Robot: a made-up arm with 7 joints.
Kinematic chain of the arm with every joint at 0, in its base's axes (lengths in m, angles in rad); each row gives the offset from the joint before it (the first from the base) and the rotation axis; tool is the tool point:
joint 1: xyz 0 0 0.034 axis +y
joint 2: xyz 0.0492 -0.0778 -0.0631 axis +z
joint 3: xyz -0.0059 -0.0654 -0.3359 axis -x
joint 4: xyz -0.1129 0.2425 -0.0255 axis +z
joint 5: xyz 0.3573 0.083 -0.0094 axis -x
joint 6: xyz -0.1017 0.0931 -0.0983 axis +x
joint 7: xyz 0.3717 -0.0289 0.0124 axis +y
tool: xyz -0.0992 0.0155 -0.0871
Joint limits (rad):
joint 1: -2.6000..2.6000
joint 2: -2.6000..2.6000
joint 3: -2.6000..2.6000
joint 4: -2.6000..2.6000
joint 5: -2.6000..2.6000
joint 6: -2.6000..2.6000
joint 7: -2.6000..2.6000
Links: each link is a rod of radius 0.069 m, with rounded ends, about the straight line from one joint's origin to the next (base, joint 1, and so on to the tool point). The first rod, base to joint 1, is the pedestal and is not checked.
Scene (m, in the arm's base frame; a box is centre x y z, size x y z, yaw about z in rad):
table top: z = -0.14
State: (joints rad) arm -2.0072 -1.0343 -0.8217 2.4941 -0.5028 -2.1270 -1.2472
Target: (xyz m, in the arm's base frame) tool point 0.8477 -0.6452 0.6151
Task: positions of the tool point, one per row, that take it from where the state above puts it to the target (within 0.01 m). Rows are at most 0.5 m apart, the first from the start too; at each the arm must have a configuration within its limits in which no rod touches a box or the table.
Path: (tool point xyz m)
1: -0.0654 0.7077 0.3753
2: -0.0335 0.5482 0.7099
3: 0.1183 0.2741 0.9516
4: 0.3559 -0.0627 1.0295
5: 0.6204 -0.3925 0.9114
6: 0.8477 -0.6452 0.6151

